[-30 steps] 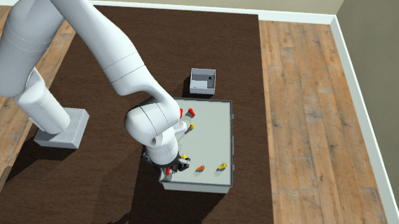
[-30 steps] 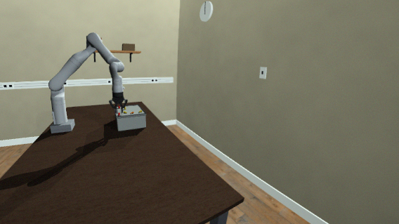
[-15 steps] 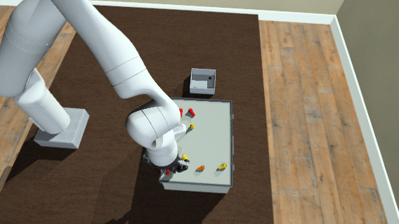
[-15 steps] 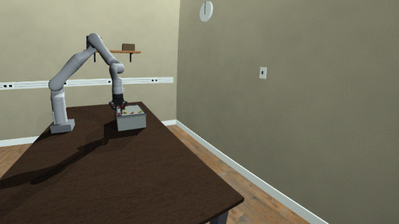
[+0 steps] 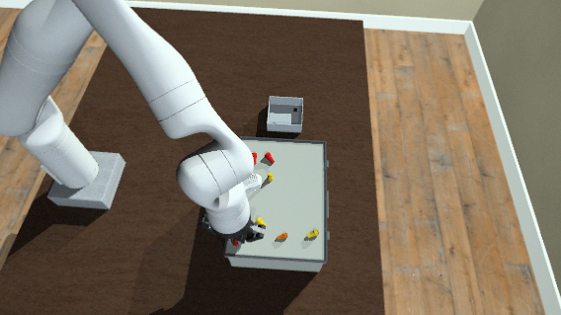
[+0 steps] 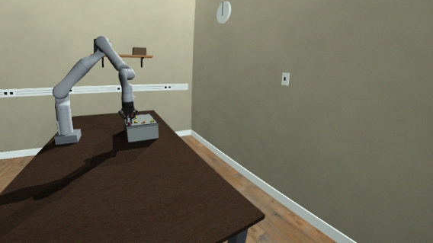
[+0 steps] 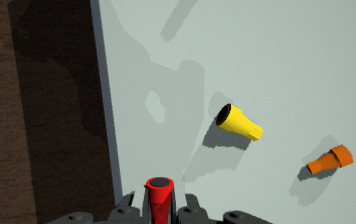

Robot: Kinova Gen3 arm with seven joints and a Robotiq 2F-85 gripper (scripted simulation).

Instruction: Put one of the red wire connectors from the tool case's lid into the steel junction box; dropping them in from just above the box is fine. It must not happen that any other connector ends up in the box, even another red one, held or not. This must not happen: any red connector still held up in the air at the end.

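Right now my hand is 100 mm short of the orange connector and 20 mm above it. From my hand the other things lie so: grey tool case: 110 mm ahead, 100 mm to the left, 50 mm below.
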